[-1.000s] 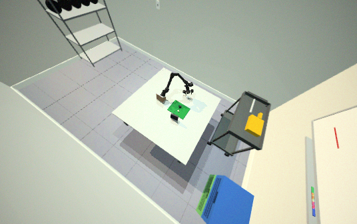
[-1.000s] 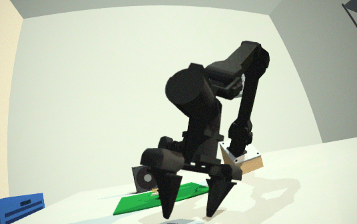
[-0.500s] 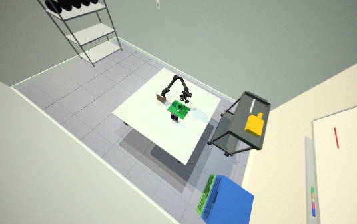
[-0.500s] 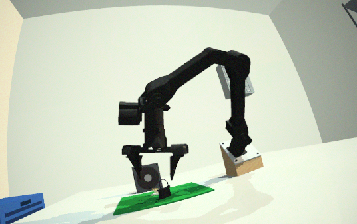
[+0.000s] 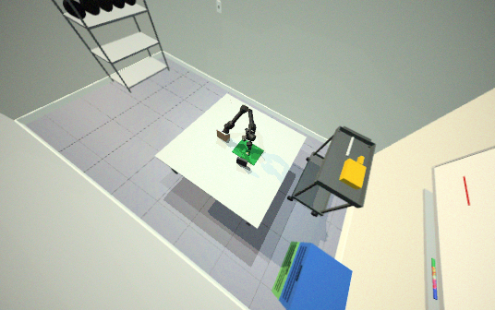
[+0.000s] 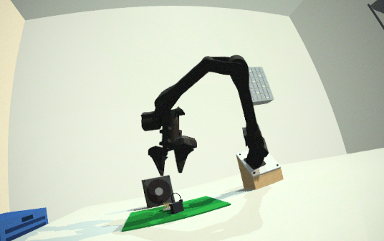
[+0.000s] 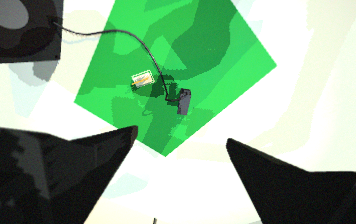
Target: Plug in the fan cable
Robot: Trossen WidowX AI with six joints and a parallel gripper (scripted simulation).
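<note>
My gripper tip is now 1 cm short of the dark fan plug, 1 cm to the right of it and 10 cm above it. Also, from my gripper tip: black square fan 2 cm ahead, 22 cm to the right, 6 cm below; then green board 1 cm ahead, 4 cm to the right, 14 cm below; then four-pin fan header 2 cm ahead, 8 cm to the right, 12 cm below.
</note>
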